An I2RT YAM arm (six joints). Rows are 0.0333 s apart.
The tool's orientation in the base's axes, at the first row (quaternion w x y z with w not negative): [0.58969, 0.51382, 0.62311, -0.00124]
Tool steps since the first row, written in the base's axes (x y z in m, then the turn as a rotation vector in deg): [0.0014, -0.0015, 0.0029, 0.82, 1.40, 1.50]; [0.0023, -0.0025, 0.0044, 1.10, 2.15, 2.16]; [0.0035, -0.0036, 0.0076, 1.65, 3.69, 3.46]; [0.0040, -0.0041, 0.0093, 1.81, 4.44, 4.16]
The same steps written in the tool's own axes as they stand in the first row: [-0.0028, 0.0019, 0.0011, -0.03, 2.09, -0.71]; [-0.0043, 0.0030, 0.0019, 0.03, 3.03, -1.16]; [-0.0071, 0.0051, 0.0024, 0.18, 4.89, -2.09]; [-0.0086, 0.0063, 0.0026, 0.18, 5.77, -2.64]
